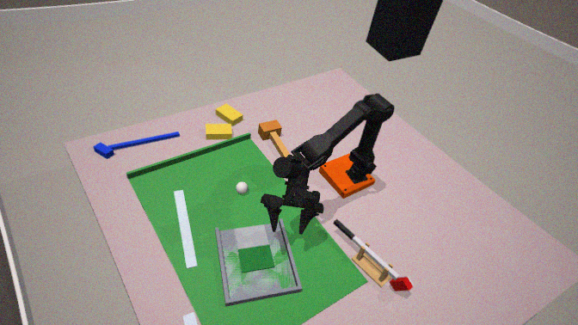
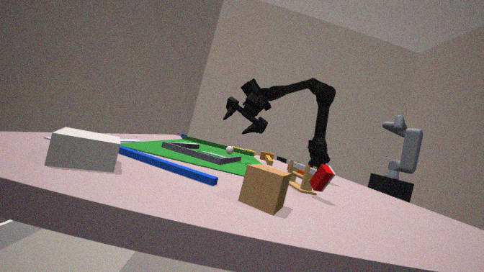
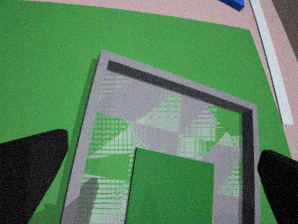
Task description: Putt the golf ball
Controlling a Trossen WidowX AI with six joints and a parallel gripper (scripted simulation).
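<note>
The red putter is 240 mm behind my gripper tip, 120 mm to the left of it and 80 mm below it. Round my gripper tip: white golf ball 290 mm to the right, 110 mm below, 10 mm ahead; then green mat 160 mm to the right, 130 mm below, 70 mm ahead; then wooden rack 240 mm behind, 140 mm to the left, 100 mm below.
</note>
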